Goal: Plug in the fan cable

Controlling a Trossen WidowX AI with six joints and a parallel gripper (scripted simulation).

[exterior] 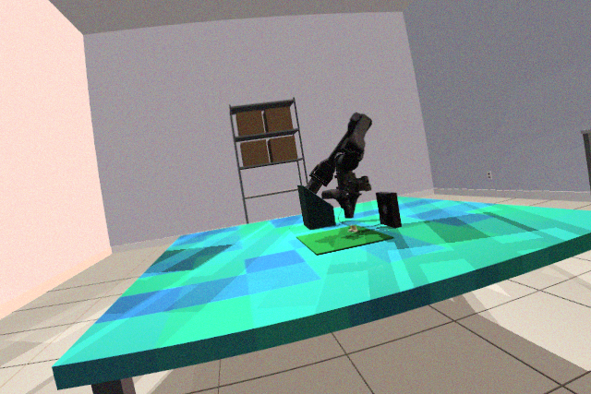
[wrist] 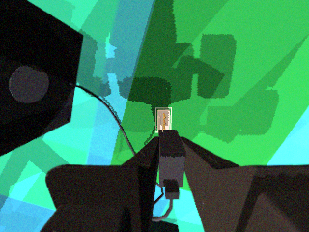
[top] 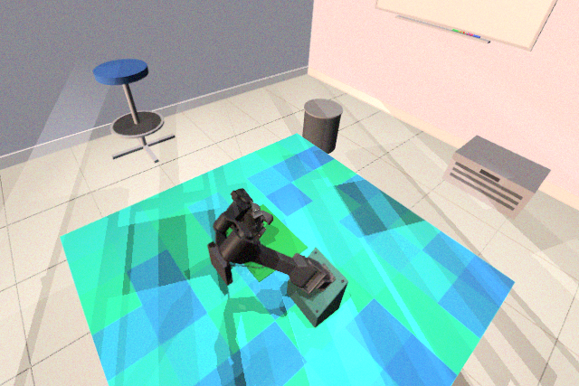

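My gripper tip is now 60 mm above the white four-pin header. From my gripper tip the other things lie so: black fan: 140 mm to the left, 10 mm behind; then dark fan plug: 10 mm behind, 10 mm above; then green board: 80 mm below, 60 mm to the right, 50 mm ahead.
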